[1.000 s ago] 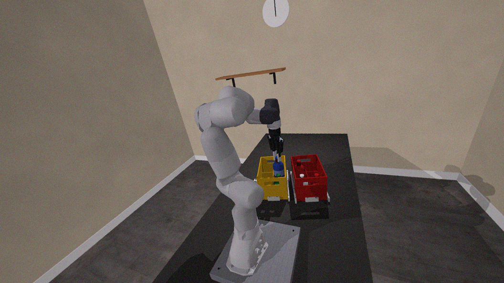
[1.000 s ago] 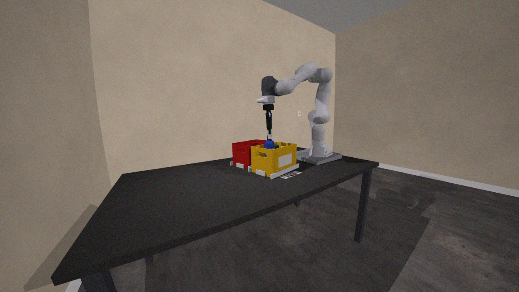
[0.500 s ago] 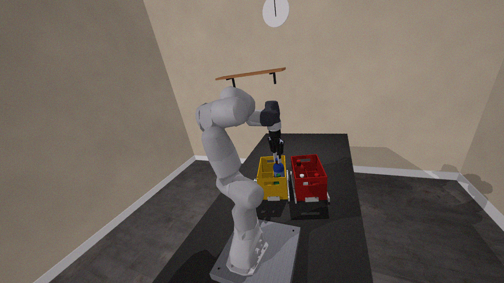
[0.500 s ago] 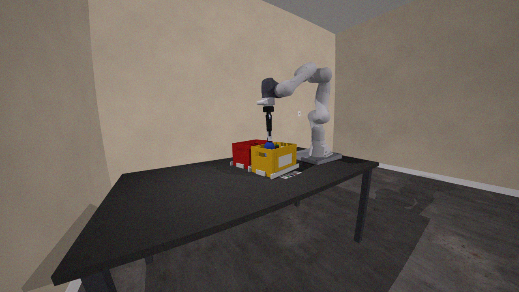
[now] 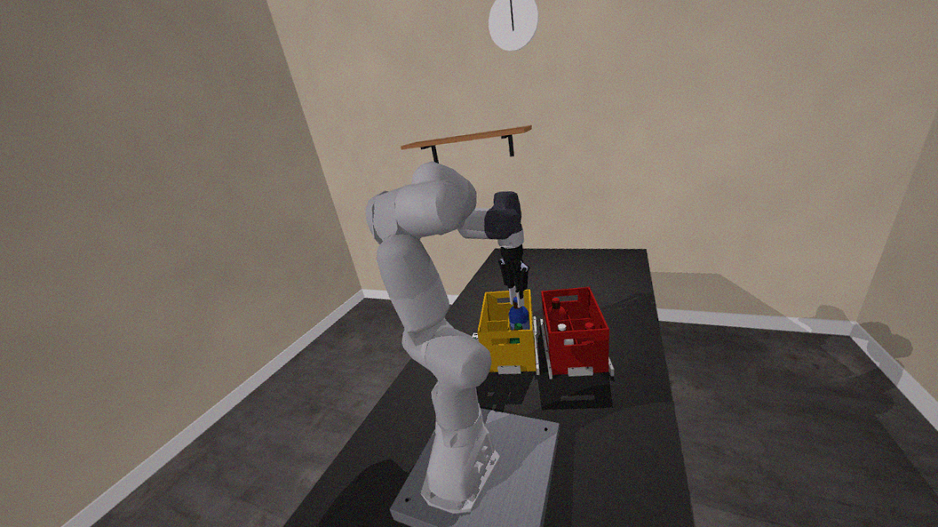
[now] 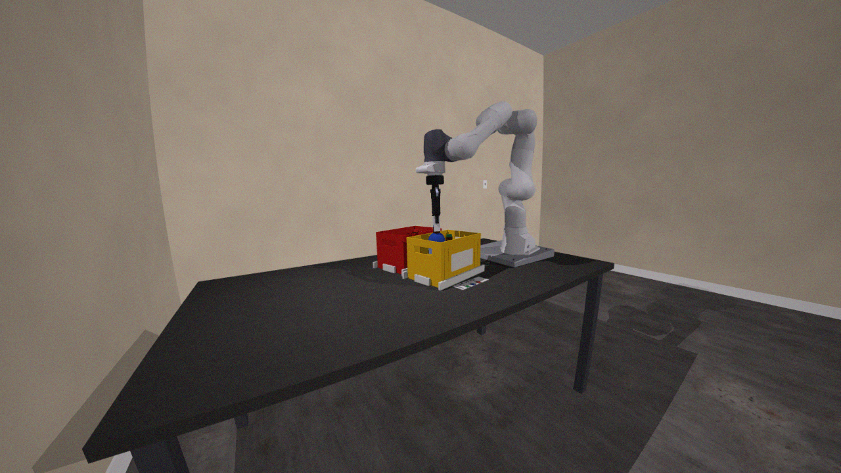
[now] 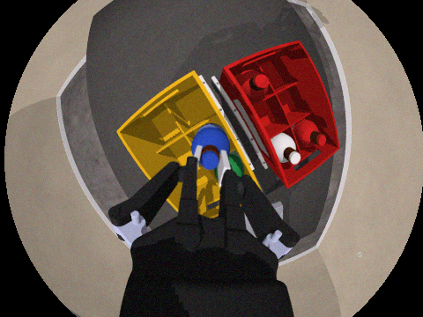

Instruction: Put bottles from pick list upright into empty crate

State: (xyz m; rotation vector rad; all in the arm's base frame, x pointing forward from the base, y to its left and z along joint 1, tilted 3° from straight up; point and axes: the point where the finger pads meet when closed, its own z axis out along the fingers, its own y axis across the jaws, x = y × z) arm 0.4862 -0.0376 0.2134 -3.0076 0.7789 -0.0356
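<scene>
Right now the blue-labelled bottle is 8 cm below my hand. Also, from my hand: green-labelled bottle 9 cm behind, 2 cm to the right, 14 cm below; white-capped bottle 7 cm behind, 17 cm to the right, 14 cm below; yellow crate 1 cm behind, 4 cm to the left, 14 cm below.
</scene>
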